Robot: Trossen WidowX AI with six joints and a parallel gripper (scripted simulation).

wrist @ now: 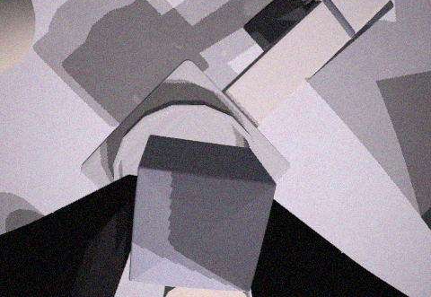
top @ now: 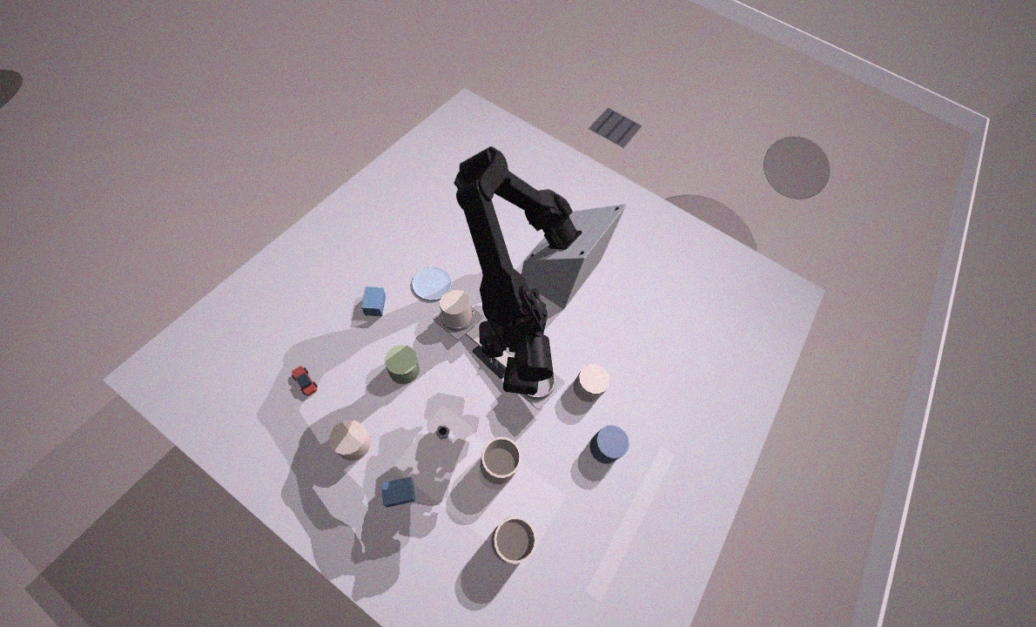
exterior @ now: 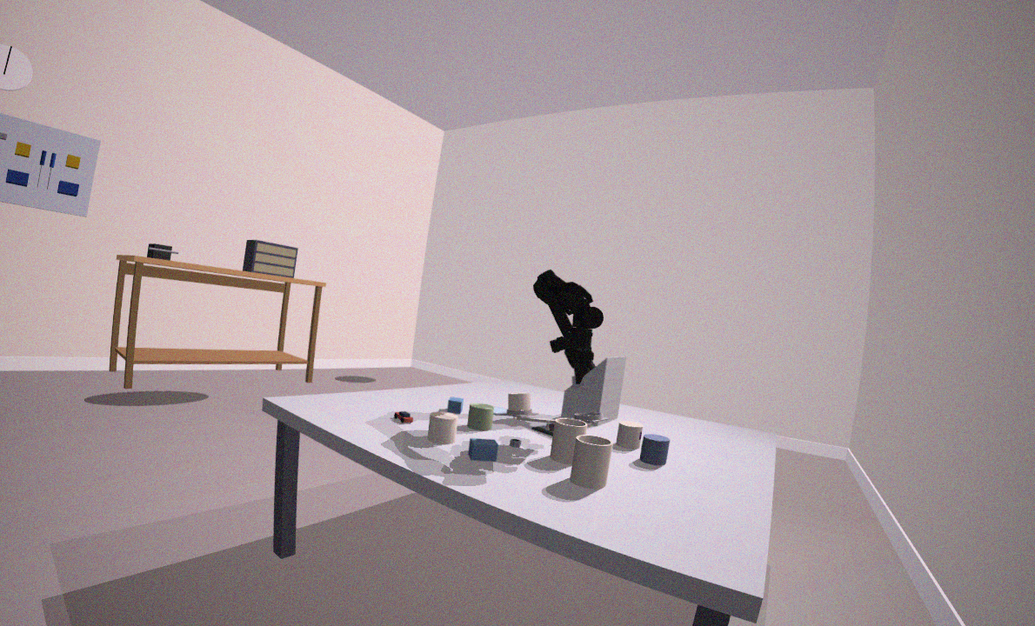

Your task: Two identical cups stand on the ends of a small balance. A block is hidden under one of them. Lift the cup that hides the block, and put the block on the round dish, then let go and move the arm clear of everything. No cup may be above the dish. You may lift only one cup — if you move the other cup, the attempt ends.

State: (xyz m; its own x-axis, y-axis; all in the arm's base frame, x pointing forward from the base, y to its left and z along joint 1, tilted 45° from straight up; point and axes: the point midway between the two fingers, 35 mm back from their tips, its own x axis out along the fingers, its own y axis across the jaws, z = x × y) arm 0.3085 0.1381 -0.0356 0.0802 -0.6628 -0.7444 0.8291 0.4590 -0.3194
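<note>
Right now my gripper tip is 70 mm past the round light-blue dish, 340 mm to the left of it and 170 mm above it. Also, from my gripper tip: grey block: 10 mm above; dark piece: 180 mm ahead, 50 mm to the right, 160 mm below; balance: 30 mm behind, 90 mm to the right, 130 mm below.
</note>
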